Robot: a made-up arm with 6 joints. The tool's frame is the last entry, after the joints. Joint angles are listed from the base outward.
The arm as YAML. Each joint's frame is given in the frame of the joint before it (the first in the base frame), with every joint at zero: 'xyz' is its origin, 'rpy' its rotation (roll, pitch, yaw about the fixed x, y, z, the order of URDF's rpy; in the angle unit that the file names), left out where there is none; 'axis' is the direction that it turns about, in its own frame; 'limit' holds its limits. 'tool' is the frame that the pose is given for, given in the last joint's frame.
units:
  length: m
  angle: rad
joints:
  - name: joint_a
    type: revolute
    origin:
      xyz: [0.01, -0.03, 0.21]
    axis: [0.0, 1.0, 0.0]
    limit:
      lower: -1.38
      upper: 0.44
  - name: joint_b
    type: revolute
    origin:
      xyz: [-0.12, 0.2, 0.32]
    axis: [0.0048, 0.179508, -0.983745]
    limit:
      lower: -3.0
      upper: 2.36
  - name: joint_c
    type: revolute
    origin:
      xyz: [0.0, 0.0, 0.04]
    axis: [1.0, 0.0, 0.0]
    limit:
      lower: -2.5
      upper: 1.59
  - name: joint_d
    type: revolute
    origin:
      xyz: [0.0, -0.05, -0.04]
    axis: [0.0, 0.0, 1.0]
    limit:
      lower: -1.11
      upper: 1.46
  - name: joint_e
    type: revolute
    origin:
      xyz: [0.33, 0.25, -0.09]
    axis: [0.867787, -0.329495, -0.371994]
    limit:
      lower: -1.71
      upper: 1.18
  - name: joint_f
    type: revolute
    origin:
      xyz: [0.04, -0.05, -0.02]
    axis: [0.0, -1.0, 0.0]
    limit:
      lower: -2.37
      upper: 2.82
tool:
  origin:
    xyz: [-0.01, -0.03, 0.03]
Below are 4 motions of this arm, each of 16 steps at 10 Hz.
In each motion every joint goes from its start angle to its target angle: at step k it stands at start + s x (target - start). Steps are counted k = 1, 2, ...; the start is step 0. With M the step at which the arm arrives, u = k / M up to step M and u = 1 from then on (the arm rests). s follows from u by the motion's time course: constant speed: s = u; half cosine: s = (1 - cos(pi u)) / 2; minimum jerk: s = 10 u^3 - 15 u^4 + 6 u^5.
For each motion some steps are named. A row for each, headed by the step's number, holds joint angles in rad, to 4 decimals.
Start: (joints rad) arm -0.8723 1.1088 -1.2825 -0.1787 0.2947 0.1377
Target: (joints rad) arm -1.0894 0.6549 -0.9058 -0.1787 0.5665 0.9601
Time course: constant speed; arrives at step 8
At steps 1, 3, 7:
1: -0.8994 1.0521 -1.2354 -0.1787 0.3287 0.2405
3: -0.9537 0.9386 -1.1412 -0.1787 0.3966 0.4461
7: -1.0623 0.7116 -0.9529 -0.1787 0.5325 0.8573

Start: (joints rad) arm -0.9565 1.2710 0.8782 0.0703 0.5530 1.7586
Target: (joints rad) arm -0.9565 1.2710 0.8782 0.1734 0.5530 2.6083
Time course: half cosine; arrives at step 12
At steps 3, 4, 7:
3: -0.9565 1.2710 0.8782 0.0854 0.5530 1.8830
4: -0.9565 1.2710 0.8782 0.0961 0.5530 1.9710
7: -0.9565 1.2710 0.8782 0.1352 0.5530 2.2934

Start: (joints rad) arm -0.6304 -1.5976 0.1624 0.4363 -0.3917 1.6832
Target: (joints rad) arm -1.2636 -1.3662 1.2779 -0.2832 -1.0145 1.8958
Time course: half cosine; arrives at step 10
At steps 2, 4, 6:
2: -0.6909 -1.5755 0.2689 0.3676 -0.4512 1.7035
4: -0.8492 -1.5177 0.5478 0.1877 -0.6069 1.7567
6: -1.0448 -1.4461 0.8925 -0.0346 -0.7993 1.8223

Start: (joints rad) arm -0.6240 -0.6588 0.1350 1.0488 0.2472 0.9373
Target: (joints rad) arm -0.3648 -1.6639 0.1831 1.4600 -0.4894 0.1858
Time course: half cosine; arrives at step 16
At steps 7, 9, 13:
7: -0.5197 -1.0633 0.1544 1.2143 -0.0492 0.6349
9: -0.4691 -1.2594 0.1637 1.2945 -0.1930 0.4882
13: -0.3866 -1.5792 0.1790 1.4254 -0.4273 0.2491

